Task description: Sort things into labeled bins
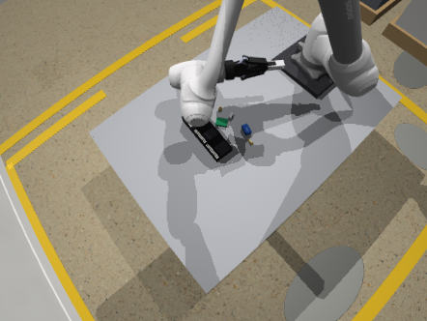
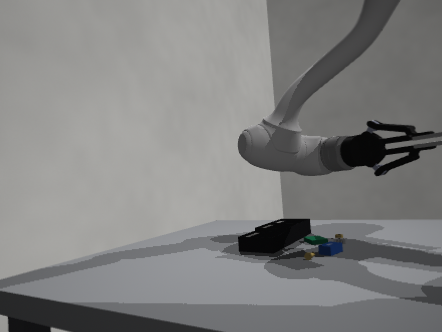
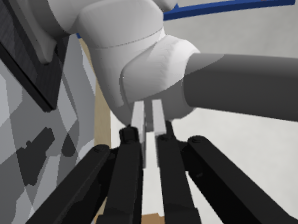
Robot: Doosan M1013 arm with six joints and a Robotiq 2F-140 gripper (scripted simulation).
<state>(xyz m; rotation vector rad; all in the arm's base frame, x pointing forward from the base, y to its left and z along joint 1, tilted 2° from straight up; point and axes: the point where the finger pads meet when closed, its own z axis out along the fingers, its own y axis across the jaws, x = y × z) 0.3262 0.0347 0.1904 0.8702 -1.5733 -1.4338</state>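
Now: hand 340 mm short of the black bin tray, 190 mm above it and 20 mm to the right of it. Also, from my hand: small white piece 200 mm below, 200 mm ahead; brass nut 220 mm ahead, 210 mm below, 60 mm to the right; blue battery 200 mm below, 180 mm ahead, 80 mm to the left.
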